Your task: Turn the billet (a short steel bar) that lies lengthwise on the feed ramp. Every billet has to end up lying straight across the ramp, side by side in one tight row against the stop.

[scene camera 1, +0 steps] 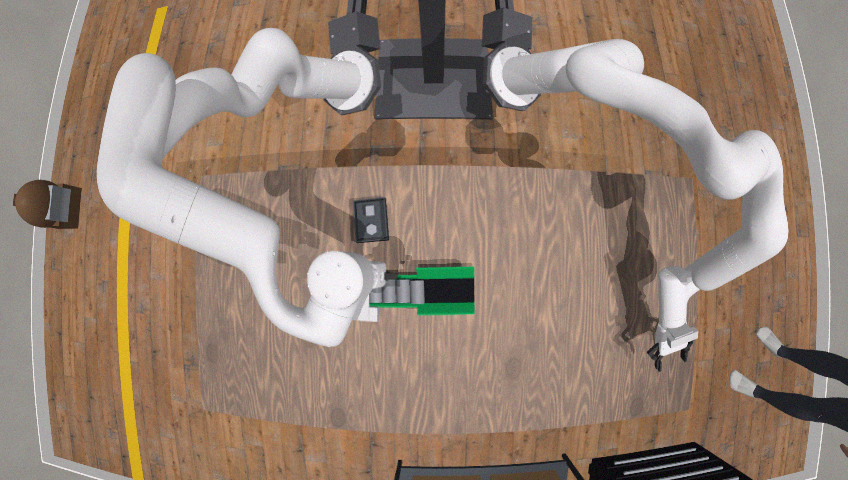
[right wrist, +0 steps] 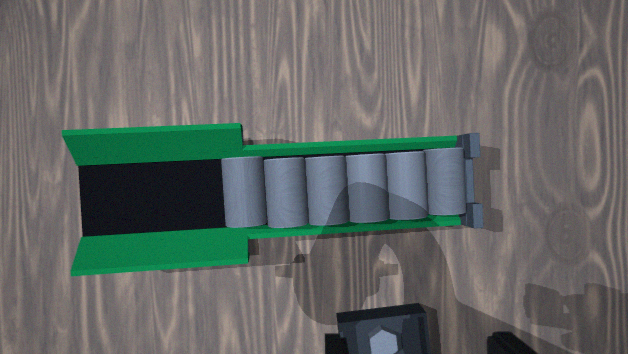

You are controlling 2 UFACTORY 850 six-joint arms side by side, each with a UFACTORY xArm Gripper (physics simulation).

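Several grey billets (scene camera 1: 417, 292) (right wrist: 327, 190) lie across the feed ramp (scene camera 1: 446, 308) (right wrist: 160, 255), side by side in one row. In the right wrist view the row reaches from the grey stop (right wrist: 470, 181) at the right end to the start of the wide green walls; the end billet (right wrist: 445, 182) lies against the stop. No billet there lies lengthwise. My right gripper (right wrist: 420, 345) is open and empty above the table, its fingertips at the bottom edge; in the scene view the wrist mostly hides it. My left gripper (scene camera 1: 672, 358) is open and empty at the table's right edge.
A dark tray (scene camera 1: 356, 222) (right wrist: 382, 310) with a square piece (scene camera 1: 370, 210) and a hexagonal piece (scene camera 1: 371, 228) (right wrist: 384, 342) stands beside the ramp. The right arm reaches over the ramp's stop end. A person's legs (scene camera 1: 797, 398) show at the far right.
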